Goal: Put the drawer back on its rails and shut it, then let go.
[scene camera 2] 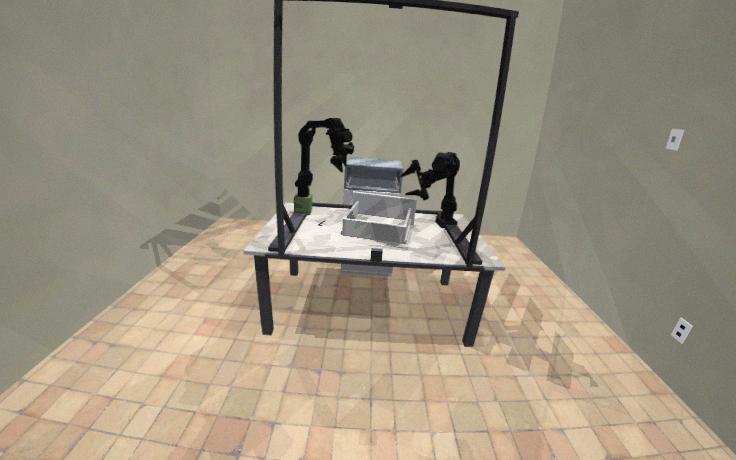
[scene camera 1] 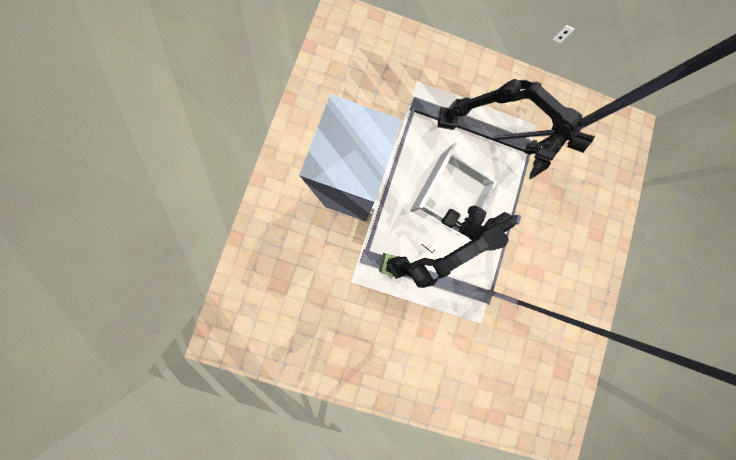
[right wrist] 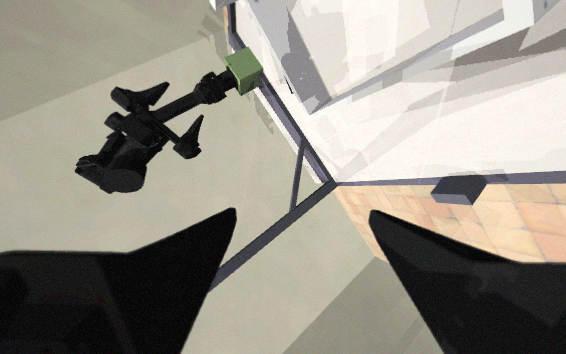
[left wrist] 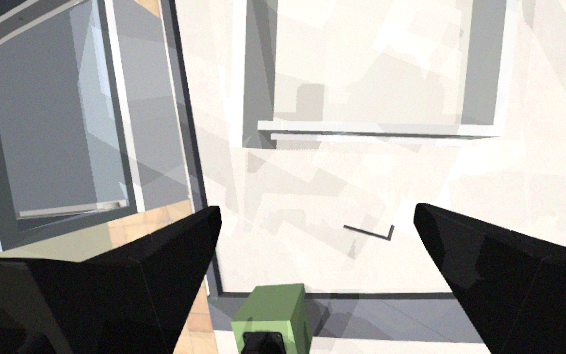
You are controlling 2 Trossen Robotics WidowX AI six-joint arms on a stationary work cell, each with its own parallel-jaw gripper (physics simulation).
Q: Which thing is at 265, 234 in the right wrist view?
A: A dark frame.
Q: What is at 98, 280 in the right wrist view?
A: My right gripper.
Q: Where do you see a cabinet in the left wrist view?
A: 70, 149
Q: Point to a dark frame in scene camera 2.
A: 475, 225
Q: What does the white drawer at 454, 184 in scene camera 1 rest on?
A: The table.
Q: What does my left gripper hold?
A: Nothing.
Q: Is my right gripper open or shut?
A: Open.
